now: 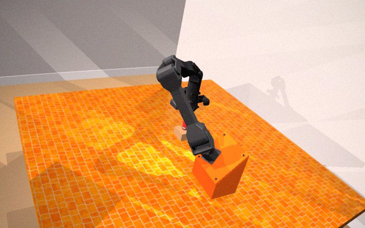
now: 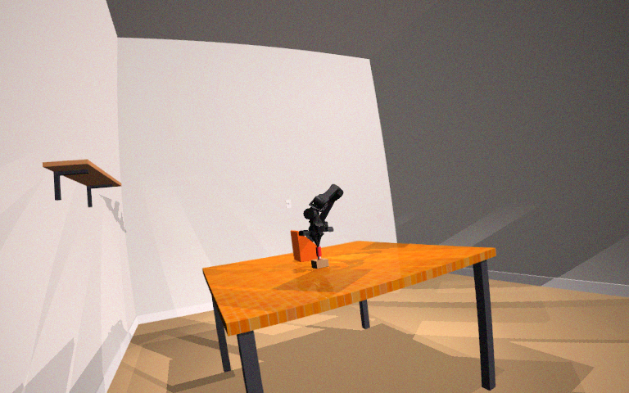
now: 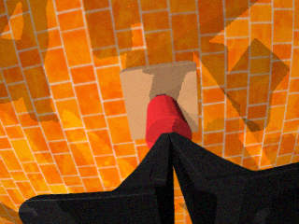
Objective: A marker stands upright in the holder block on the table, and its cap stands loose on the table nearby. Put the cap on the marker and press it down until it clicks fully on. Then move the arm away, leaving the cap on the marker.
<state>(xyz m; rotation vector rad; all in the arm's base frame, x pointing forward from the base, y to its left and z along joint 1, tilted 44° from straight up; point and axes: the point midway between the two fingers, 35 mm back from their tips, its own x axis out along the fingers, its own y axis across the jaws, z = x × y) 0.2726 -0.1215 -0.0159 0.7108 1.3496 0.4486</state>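
Now: gripper tip 2 cm above the red cap. Also, from my gripper tip: holder block: 9 cm below.
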